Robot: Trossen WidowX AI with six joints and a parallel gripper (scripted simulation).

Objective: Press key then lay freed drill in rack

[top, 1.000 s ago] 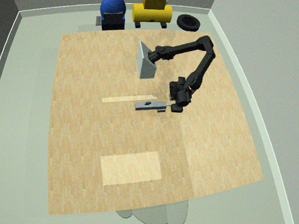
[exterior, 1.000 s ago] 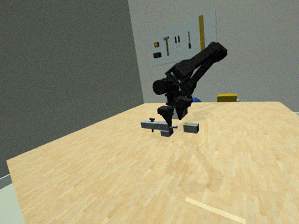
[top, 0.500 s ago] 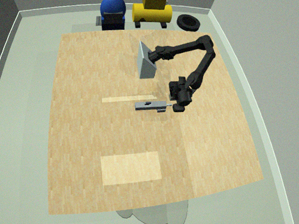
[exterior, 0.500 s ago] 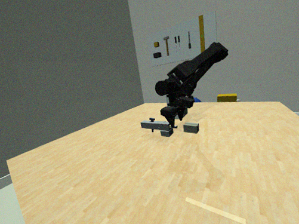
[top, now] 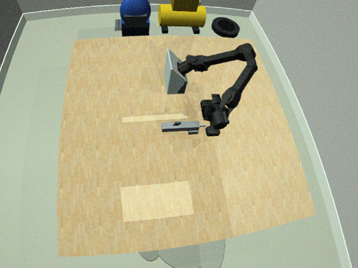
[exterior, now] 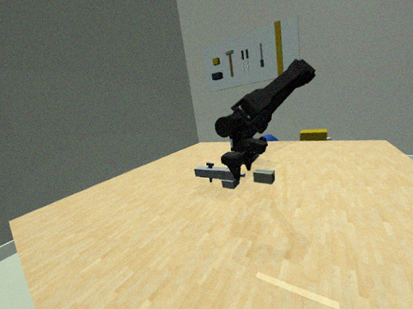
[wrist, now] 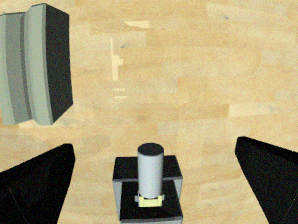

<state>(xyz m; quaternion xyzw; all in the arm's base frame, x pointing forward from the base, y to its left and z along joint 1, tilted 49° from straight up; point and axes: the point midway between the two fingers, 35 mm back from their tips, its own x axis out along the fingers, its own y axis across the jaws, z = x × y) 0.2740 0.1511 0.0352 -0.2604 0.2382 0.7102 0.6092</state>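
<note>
Now: gripper tip 6 cm to the left of the drill bit. From my gripper tip the other things lie so: rack 8 cm behind, 4 cm to the left, 3 cm below; dark key 1 cm ahead, 15 cm to the right.
</note>
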